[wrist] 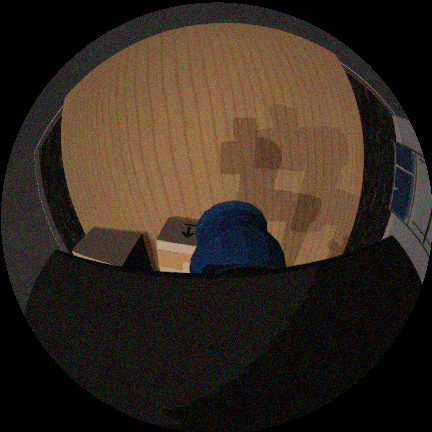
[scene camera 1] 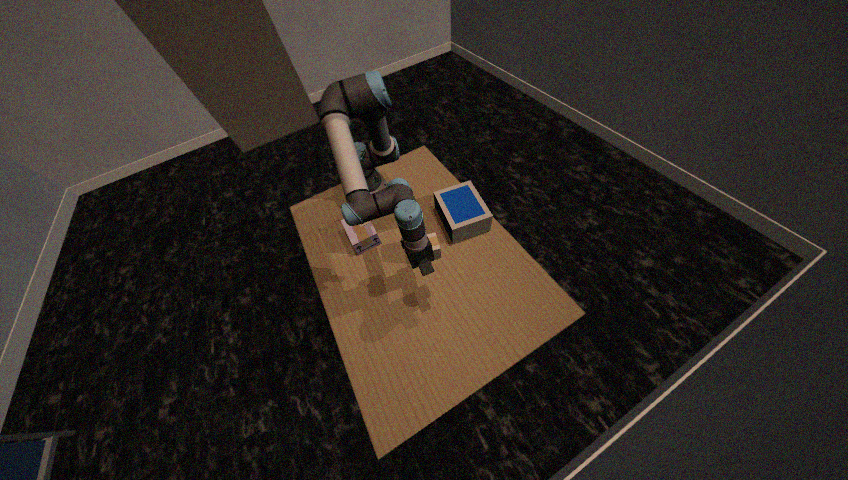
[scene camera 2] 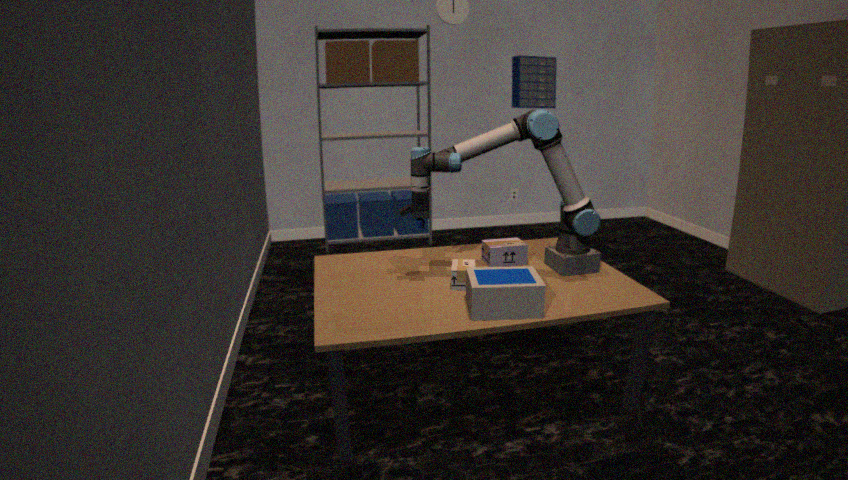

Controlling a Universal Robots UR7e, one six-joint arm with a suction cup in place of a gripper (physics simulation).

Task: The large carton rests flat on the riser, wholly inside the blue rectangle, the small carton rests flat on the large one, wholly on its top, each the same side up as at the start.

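The large carton (scene camera 1: pixel 361 236) (scene camera 2: pixel 504 252), lilac with tan tape, sits flat on the table near the arm's base, its printed arrows pointing up. The small carton (scene camera 1: pixel 436 246) (scene camera 2: pixel 458 278) (wrist: pixel 176 232), white and tan, sits flat on the table beside the riser (scene camera 1: pixel 471 228) (scene camera 2: pixel 505 302) (wrist: pixel 107 243); the tool partly hides it in scene camera 1, the riser in scene camera 2. The blue rectangle (scene camera 1: pixel 462 204) (scene camera 2: pixel 504 276) on the riser's top is bare. My gripper (scene camera 1: pixel 418 255) (scene camera 2: pixel 421 218), with its blue suction cup (wrist: pixel 232 235), is open, holds nothing and hangs high above the table.
The wooden table (scene camera 1: pixel 476 321) (scene camera 2: pixel 380 309) (wrist: pixel 150 125) bears the cartons, the riser and the arm's grey base (scene camera 2: pixel 572 261). The arm's shadows fall on the tabletop. A shelf rack (scene camera 2: pixel 320 148) stands behind the table, and a tall brown cabinet (scene camera 2: pixel 791 166) stands at the right in scene camera 2.
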